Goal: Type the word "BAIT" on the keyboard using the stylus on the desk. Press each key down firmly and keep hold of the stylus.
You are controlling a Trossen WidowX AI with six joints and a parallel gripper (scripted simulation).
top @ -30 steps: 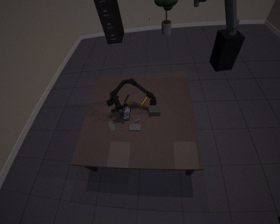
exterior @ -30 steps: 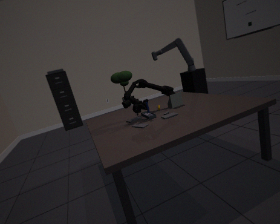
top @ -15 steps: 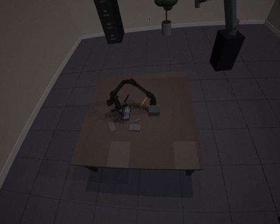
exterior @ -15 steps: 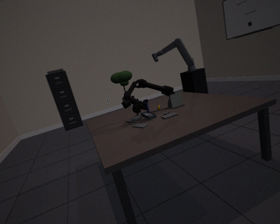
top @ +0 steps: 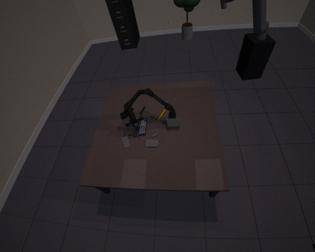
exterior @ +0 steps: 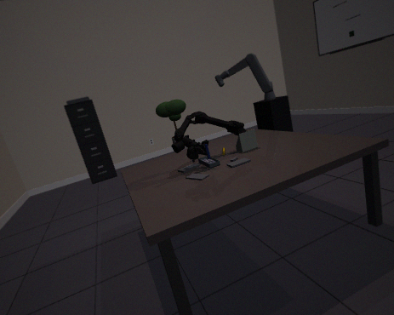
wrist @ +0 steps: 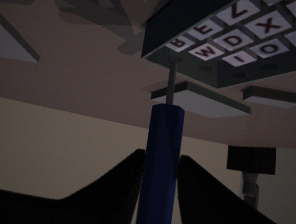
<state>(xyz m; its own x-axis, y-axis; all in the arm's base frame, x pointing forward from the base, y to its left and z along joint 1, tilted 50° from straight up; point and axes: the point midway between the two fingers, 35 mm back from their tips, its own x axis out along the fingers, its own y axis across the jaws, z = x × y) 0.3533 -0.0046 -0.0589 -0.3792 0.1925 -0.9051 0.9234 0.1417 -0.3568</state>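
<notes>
Now: gripper tip 150 mm past the eraser-like block, 40 mm to the right of it and 80 mm above it. The rest, counted from my gripper tip: yellow pen 230 mm behind, 200 mm to the right, 80 mm below; blue stylus 10 mm below.
</notes>
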